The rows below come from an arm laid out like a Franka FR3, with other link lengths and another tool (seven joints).
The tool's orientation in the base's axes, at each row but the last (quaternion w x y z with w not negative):
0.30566 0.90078 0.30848 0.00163
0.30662 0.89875 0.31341 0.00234
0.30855 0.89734 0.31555 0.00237
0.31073 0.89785 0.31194 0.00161
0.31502 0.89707 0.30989 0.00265
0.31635 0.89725 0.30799 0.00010
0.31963 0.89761 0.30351 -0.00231
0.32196 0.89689 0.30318 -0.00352
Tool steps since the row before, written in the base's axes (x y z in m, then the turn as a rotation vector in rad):
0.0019 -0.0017 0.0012 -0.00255 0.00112 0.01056
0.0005 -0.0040 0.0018 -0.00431 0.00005 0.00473
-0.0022 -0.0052 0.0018 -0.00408 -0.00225 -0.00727
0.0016 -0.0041 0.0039 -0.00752 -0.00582 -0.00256
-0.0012 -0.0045 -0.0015 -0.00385 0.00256 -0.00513
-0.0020 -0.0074 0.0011 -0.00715 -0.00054 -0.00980
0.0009 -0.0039 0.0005 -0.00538 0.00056 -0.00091
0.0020 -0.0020 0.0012 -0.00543 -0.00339 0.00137
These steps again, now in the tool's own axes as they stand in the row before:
0.0004 0.0028 0.0003 -0.00340 0.00371 -0.00969
-0.0022 0.0037 0.0008 -0.00432 0.00016 -0.00471
-0.0051 0.0029 0.0010 -0.00316 -0.00497 0.00632
-0.0018 0.0056 -0.0005 -0.00883 -0.00207 0.00383
-0.0032 0.0012 0.0035 -0.00071 -0.00660 0.00190
-0.0059 0.0040 0.0029 -0.00418 -0.00919 0.00675
-0.0015 0.0032 0.0020 -0.00390 -0.00380 -0.00062
0.0003 0.0030 0.0006 -0.00654 -0.00011 -0.00015

